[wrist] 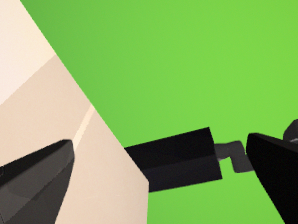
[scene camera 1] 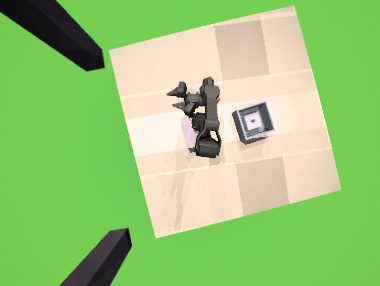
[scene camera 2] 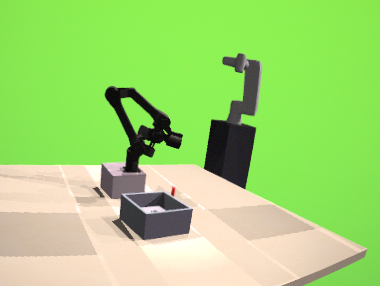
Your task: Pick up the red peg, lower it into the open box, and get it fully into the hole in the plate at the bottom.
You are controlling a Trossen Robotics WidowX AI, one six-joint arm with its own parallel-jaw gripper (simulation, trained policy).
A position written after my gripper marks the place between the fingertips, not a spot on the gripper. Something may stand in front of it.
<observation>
In view: my gripper point(wrist: 162, 146) and a grey box point(scene camera 2: 176, 219).
The grey box shows as well in scene camera 1 point(scene camera 1: 261, 107). The wrist view does not show the grey box: it is out of frame.
</observation>
